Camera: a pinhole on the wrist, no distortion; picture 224 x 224 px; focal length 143.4 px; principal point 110.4 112.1 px. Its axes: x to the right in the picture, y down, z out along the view. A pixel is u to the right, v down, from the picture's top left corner.
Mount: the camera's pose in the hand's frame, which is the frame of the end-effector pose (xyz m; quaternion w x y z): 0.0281 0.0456 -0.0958 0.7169 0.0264 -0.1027 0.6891
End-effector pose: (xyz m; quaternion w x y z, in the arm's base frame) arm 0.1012 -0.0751 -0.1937 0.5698 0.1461 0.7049 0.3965
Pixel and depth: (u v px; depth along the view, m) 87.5 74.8 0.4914
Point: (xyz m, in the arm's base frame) 0.4542 0.0591 -0.3665
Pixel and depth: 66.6 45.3 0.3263
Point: 0.2899 0.0275 -0.3838
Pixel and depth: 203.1 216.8 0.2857
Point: 0.2987 -0.0138 0.0753
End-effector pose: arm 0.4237 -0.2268 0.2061 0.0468 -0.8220 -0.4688 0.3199
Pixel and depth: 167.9 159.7 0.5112
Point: 0.2353 -0.5654 -0.0987
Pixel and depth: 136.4 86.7 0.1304
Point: 0.4479 -0.2302 0.1411
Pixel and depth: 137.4 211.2 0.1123
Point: 0.4335 -0.3055 0.2088
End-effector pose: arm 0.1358 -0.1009 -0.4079 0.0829 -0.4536 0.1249 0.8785
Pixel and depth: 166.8 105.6 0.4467
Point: -0.1932 -0.1212 -0.1822
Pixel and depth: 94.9 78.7 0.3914
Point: -0.1124 0.0540 -0.3179
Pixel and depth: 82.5 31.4 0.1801
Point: 0.0151 -0.0476 -0.4528
